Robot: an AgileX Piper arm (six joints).
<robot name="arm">
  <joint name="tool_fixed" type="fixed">
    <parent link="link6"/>
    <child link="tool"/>
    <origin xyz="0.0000 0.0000 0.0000" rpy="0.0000 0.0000 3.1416"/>
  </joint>
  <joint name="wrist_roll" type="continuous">
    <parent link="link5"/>
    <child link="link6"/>
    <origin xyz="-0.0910 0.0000 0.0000" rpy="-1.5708 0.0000 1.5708"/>
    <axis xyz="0 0 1"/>
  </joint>
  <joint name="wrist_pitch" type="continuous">
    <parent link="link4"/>
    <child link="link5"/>
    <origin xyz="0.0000 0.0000 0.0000" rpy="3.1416 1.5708 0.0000"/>
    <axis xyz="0 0 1"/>
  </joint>
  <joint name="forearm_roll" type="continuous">
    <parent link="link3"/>
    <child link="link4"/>
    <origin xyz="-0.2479 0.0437 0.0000" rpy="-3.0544 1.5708 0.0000"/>
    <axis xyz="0 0 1"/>
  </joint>
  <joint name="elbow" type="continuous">
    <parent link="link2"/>
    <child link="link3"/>
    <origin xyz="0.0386 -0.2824 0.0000" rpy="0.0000 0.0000 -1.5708"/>
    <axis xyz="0 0 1"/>
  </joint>
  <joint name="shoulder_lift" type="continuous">
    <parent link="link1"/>
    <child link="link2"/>
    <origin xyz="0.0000 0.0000 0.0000" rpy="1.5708 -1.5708 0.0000"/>
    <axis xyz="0 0 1"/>
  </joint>
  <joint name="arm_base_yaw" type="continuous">
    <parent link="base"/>
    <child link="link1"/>
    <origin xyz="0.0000 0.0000 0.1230" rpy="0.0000 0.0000 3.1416"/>
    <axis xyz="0 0 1"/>
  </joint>
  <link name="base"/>
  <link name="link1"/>
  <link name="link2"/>
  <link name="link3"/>
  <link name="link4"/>
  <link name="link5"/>
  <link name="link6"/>
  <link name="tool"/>
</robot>
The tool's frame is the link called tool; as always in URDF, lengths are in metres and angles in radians. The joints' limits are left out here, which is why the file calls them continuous.
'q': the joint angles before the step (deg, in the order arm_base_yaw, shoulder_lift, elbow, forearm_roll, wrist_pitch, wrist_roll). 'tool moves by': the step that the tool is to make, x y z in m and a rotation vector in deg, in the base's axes. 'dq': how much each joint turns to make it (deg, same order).
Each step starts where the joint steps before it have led.
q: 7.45 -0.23 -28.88 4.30 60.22 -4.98
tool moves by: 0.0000 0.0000 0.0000 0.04 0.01 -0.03
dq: -0.01 0.00 0.00 0.00 0.00 0.05
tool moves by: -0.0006 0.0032 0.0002 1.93 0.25 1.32
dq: -0.01 -0.01 0.01 2.37 0.00 -0.02
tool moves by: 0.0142 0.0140 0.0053 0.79 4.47 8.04
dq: 0.03 6.49 -0.62 8.96 -0.31 -7.30
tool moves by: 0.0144 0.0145 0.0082 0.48 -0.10 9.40
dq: 0.00 5.90 -0.54 10.37 -2.22 -11.34
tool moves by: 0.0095 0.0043 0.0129 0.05 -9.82 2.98
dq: 0.00 1.38 0.00 6.07 -8.19 -10.21
